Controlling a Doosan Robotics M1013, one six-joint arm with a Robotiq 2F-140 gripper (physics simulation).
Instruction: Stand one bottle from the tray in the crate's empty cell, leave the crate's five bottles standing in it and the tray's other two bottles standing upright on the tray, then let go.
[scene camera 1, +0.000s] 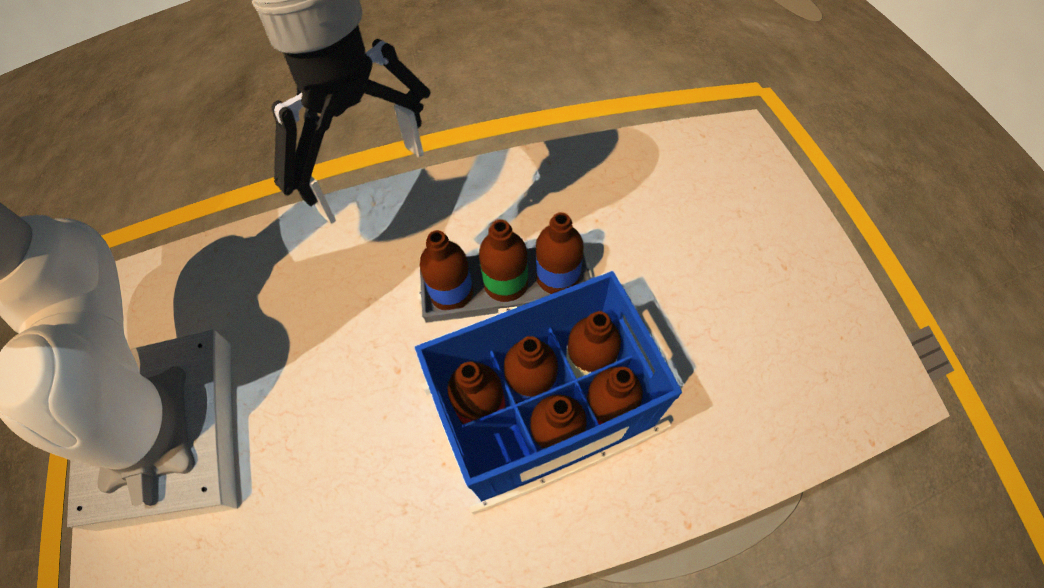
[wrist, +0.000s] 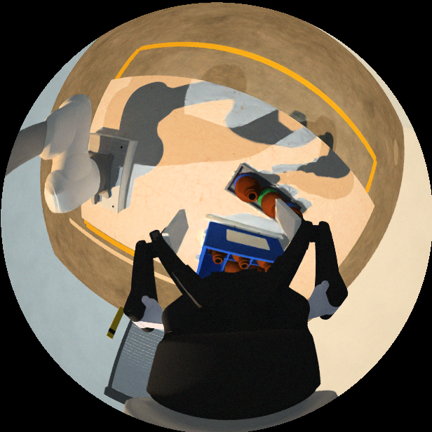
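Seen in the pictures: gripper, fingertip midpoint: (scene camera 1: 371, 182); arm's base, origin of the base link: (scene camera 1: 144, 429).
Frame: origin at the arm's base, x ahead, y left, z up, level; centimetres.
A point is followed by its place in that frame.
My gripper (scene camera 1: 373, 186) @(x 51.4, y 9.9, z 24.2 cm) (wrist: 230, 213) is open and empty, high above the table and to the left of the tray in the scene view. Three brown bottles stand upright on the grey tray (scene camera 1: 478, 295) @(x 61.3, y 7.6, z -5.9 cm) (wrist: 231, 186): a blue-banded one (scene camera 1: 444, 270) @(x 57.0, y 7.1, z 5.1 cm) (wrist: 246, 187) at the left, a green-banded one (scene camera 1: 503, 259) @(x 65.7, y 5.7, z 5.2 cm) (wrist: 270, 202) in the middle, another blue-banded one (scene camera 1: 559, 249) @(x 73.9, y 4.2, z 5.4 cm) at the right. The blue crate (scene camera 1: 474, 344) @(x 57.6, y -6.6, z 6.9 cm) (wrist: 215, 235) holds five upright brown bottles. Its empty cell (scene camera 1: 485, 447) @(x 54.3, y -17.1, z -5.6 cm) is at the near left corner in the scene view. The gripper body hides part of the crate in the wrist view.
The tray stands close behind the crate's far long wall in the scene view. The crate's walls and dividers surround its cells. The arm's base plate (scene camera 1: 219, 423) @(x 13.9, y -1.9, z -2.2 cm) (wrist: 127, 175) is at the table's left. A yellow line (scene camera 1: 584, 105) runs on the floor around the table (scene camera 1: 767, 292) @(x 109.4, y -9.7, z -6.4 cm).
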